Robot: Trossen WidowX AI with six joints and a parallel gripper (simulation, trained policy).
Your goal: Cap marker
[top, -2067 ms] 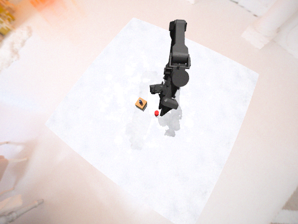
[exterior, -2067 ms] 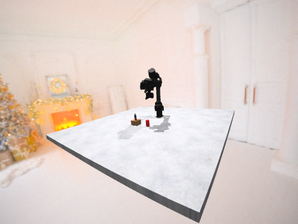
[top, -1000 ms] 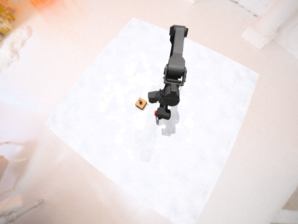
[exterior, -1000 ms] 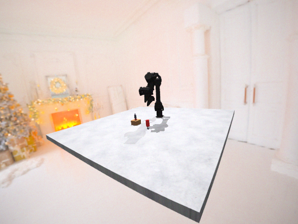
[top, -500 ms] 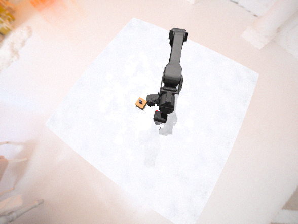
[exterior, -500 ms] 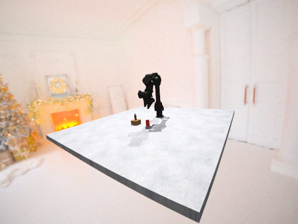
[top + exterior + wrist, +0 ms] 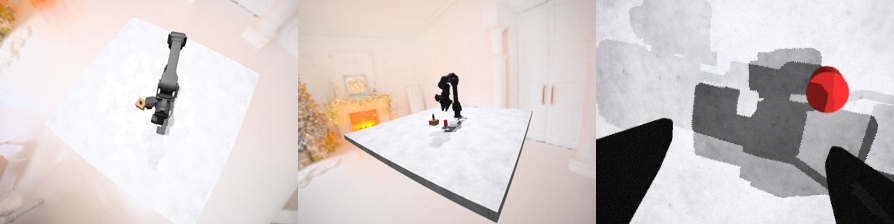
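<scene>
My gripper tip is 2 cm past the red cap, 2 cm to the left of it and 11 cm above it. From my gripper tip the other things lie so: holder block: 3 cm behind, 15 cm to the right, 11 cm below.
</scene>
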